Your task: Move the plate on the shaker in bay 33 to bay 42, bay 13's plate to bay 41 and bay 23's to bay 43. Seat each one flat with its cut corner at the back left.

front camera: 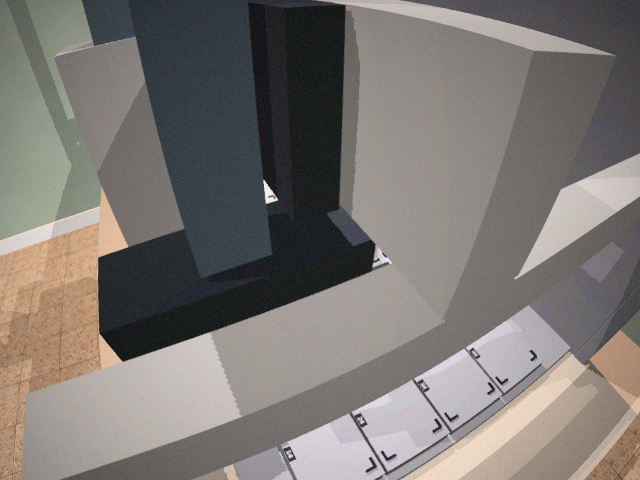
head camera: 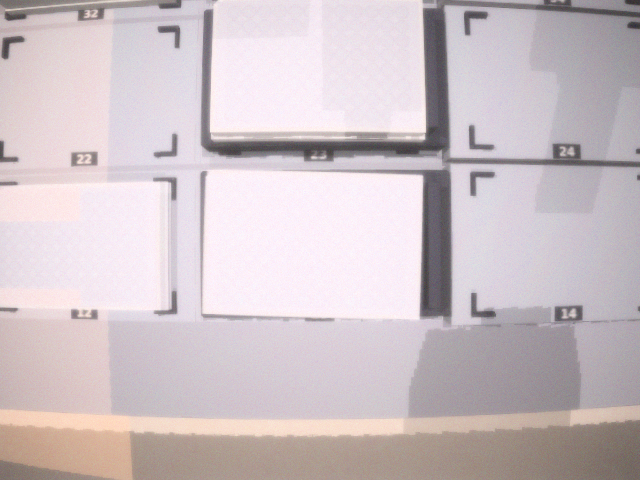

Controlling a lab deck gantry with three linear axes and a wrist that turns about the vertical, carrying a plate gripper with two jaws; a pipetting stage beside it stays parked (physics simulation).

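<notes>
In the head camera, bay 23's white plate lies on a dark base, and its far edge is cut off by the frame. Bay 13's plain white plate lies in front of it on another dark base. I cannot make out a cut corner on either plate. Bays 33, 41, 42 and 43 do not show in the head camera. My gripper's dark body stands low behind the front beam in the front camera. Its jaws are hidden there, so their opening and anything between them cannot be seen.
Another white plate sits in bay 12, left of bay 13. Bays 22, 24 and 14 show corner marks. A thick grey beam and a tall grey panel block much of the front camera.
</notes>
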